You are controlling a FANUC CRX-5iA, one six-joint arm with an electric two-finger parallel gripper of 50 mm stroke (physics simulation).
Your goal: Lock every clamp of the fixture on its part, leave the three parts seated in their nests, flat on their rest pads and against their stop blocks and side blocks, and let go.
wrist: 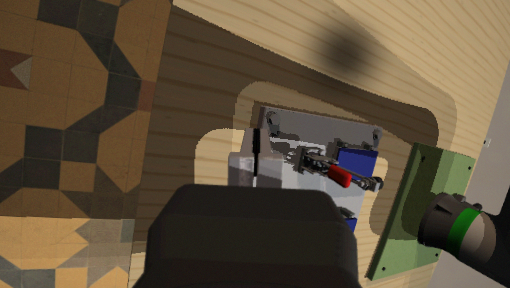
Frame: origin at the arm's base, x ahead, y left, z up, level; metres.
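Seen in the pictures: gripper, fingertip midpoint: (256, 143); arm's base, origin of the base link: (434, 219).
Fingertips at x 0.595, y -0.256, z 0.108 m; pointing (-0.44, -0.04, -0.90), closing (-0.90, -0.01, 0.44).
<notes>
Pixels of each thing's top centre, then the offset from my fingertips to it. "spot": a spot on its surface instead. Level surfaces: height alone.
- grey fixture plate, surface spot: (320, 121) spot: dx -0.152, dy +0.000, dz -0.107 m
- metal clamp with a red handle, surface spot: (340, 176) spot: dx -0.127, dy +0.052, dz -0.034 m
- second blue part, middle of its top: (339, 232) dx -0.201, dy +0.174, dz -0.081 m
- wooden table's, its level: dz -0.122 m
The grey fixture plate (320, 121) lies on the table in the wrist view, right of and below centre. One blue part (364, 160) sits near its upper right corner. A metal clamp with a red handle (340, 176) stands beside this part; its arm reaches across the part's lower side in the picture, and its dark tip (378, 183) shows at the right. Whether it presses on the part cannot be told. A corner of a second blue part (353, 224) shows beside the gripper housing, which hides the lower plate. The third part does not show. My gripper (256, 143) is shut and empty, over the plate's left side.
A green board (402, 245) lies right of the fixture. A dark round arm joint with a green ring (464, 226) stands over it. Bolts (272, 118) (377, 134) sit at the plate's upper corners. The wooden table's (215, 65) left edge borders a patterned tile floor (55, 95).
</notes>
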